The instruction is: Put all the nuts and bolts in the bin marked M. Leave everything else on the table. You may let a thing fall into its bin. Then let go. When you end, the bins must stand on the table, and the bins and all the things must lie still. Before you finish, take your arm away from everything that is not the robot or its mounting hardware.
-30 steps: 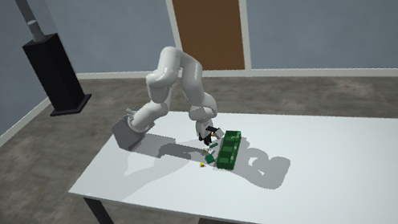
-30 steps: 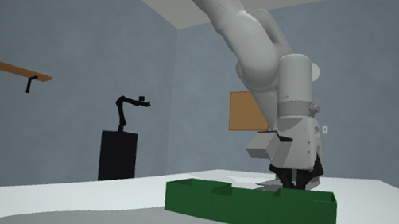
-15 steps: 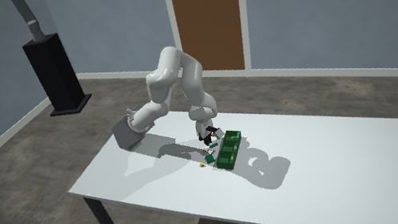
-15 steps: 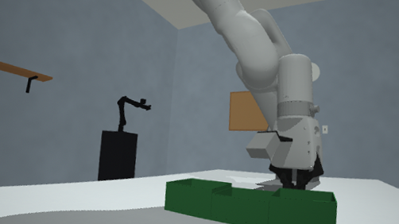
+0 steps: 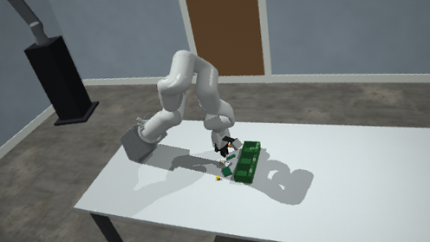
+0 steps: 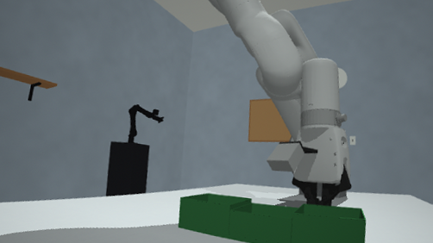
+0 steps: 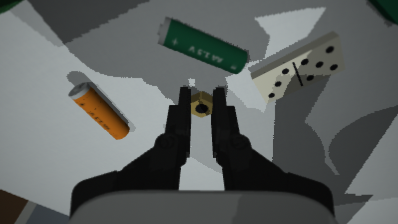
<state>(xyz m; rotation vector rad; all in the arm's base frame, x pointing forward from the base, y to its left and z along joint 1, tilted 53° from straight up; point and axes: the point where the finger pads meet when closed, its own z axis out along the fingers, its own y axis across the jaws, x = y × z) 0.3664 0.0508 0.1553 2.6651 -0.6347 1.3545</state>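
My gripper is now 40 mm short of the green battery, 30 mm to the left of it and 20 mm above it. The rest, counted from my hand: white domino 60 mm to the right, 20 mm below, 10 mm behind; then orange battery 60 mm to the left, 40 mm ahead, 20 mm below; then brass nut 20 mm below.
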